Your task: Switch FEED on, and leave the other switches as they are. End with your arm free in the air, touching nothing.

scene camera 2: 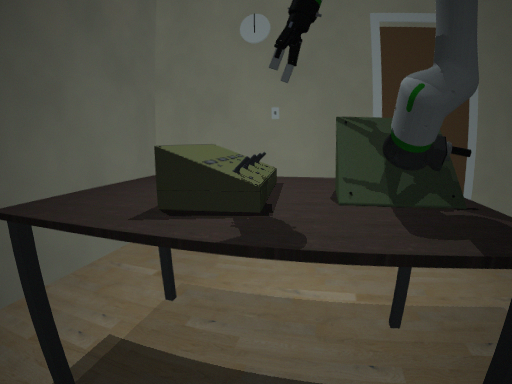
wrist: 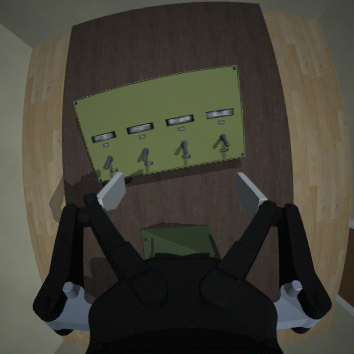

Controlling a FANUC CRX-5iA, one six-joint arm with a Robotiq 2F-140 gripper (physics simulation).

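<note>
An olive-green box with a sloped panel [scene camera 2: 207,182] [wrist: 160,100] stands on the table. Several dark lever switches [scene camera 2: 250,163] [wrist: 184,148] stand in a row near the panel's low edge, each below a name plate [wrist: 179,120]. The plates' lettering is too blurred to read, so I cannot tell which switch is FEED. In the scene view the levers stick up and to the right, roughly parallel; their on or off settings cannot be told. My gripper [scene camera 2: 280,73] [wrist: 179,182] is open and empty, high in the air above and to the right of the box, touching nothing.
A larger green sloped housing [scene camera 2: 365,165] [wrist: 175,240] stands at the right of the dark table [scene camera 2: 125,222] [wrist: 165,45] in the scene view. The white arm [scene camera 2: 417,115] hangs in front of it. A wall clock [scene camera 2: 248,30] and a door [scene camera 2: 407,55] show behind.
</note>
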